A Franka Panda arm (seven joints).
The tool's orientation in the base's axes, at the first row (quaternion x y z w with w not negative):
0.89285 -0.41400 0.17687 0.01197
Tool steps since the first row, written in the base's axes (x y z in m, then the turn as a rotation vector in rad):
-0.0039 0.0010 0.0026 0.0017 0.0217 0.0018
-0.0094 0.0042 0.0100 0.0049 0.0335 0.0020
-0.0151 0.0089 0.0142 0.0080 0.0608 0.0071
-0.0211 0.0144 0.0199 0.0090 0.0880 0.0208
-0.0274 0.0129 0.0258 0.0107 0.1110 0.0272
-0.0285 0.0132 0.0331 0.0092 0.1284 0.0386
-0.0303 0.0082 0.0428 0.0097 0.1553 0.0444
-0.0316 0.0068 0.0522 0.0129 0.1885 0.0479
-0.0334 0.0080 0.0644 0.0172 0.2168 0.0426
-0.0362 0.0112 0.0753 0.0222 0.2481 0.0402
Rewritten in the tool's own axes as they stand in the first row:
-0.0022 0.0019 -0.0038 -0.0144 -0.0157 -0.0048
-0.0054 0.0030 -0.0130 -0.0211 -0.0259 -0.0060
-0.0109 0.0036 -0.0194 -0.0376 -0.0468 -0.0144
-0.0166 0.0037 -0.0275 -0.0526 -0.0671 -0.0315
-0.0174 0.0087 -0.0347 -0.0664 -0.0843 -0.0408
-0.0159 0.0084 -0.0420 -0.0763 -0.0960 -0.0549
-0.0101 0.0118 -0.0508 -0.0939 -0.1148 -0.0647
-0.0068 0.0125 -0.0597 -0.1153 -0.1394 -0.0726
-0.0048 0.0115 -0.0719 -0.1353 -0.1605 -0.0710
-0.0052 0.0101 -0.0835 -0.1561 -0.1845 -0.0725

